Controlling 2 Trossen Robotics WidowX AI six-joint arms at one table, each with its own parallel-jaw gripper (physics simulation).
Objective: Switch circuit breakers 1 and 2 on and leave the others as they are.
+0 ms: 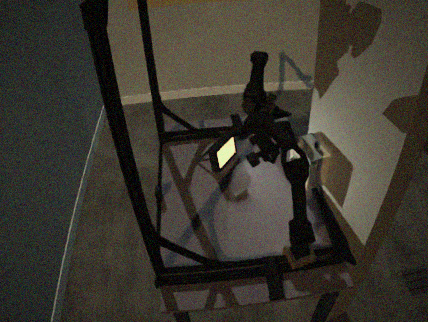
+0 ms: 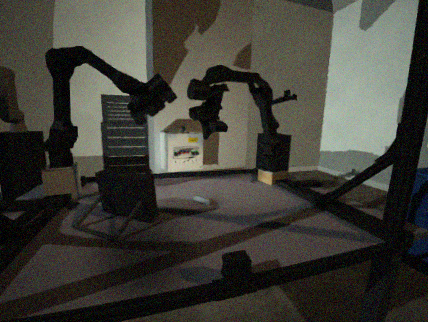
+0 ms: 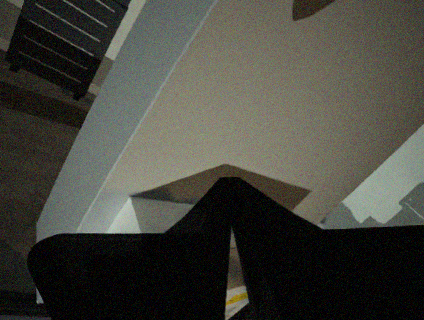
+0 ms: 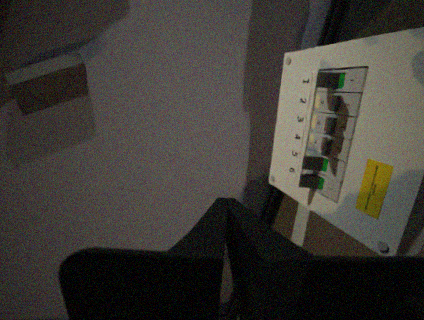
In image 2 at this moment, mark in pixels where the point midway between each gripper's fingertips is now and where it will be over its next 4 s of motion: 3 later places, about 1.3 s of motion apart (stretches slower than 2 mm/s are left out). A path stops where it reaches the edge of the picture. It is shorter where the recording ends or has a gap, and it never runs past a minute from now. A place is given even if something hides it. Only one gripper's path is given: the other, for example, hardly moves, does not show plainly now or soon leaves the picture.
The right gripper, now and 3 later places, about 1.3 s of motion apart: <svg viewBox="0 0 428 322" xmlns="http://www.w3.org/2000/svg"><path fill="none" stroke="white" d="M205 139L174 154L168 151L167 156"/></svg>
